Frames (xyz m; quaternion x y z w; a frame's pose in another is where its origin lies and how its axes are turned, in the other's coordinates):
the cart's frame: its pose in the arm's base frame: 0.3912 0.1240 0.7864 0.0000 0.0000 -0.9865 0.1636
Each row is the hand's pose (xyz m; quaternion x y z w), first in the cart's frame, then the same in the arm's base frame.
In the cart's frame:
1: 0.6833 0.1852 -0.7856 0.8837 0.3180 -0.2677 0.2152
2: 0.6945 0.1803 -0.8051 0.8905 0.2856 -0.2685 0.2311
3: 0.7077 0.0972 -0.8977 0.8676 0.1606 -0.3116 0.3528
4: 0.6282 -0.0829 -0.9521 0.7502 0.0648 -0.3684 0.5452
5: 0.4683 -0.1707 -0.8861 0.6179 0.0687 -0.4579 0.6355
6: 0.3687 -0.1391 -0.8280 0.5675 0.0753 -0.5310 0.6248
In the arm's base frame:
1: -0.1957 -0.2719 0.0008 -0.4583 0.8198 0.2561 0.2289
2: -0.2079 -0.2708 -0.0187 -0.4274 0.8318 0.2719 0.2271
3: -0.2472 -0.1964 -0.1113 -0.3004 0.8296 0.3990 0.2497
4: -0.2301 -0.0003 -0.1657 -0.1867 0.7295 0.5981 0.2742
5: -0.1071 0.1344 -0.0997 -0.1689 0.5983 0.7018 0.3478
6: -0.0027 0.1366 -0.0416 -0.1671 0.5475 0.7032 0.4216

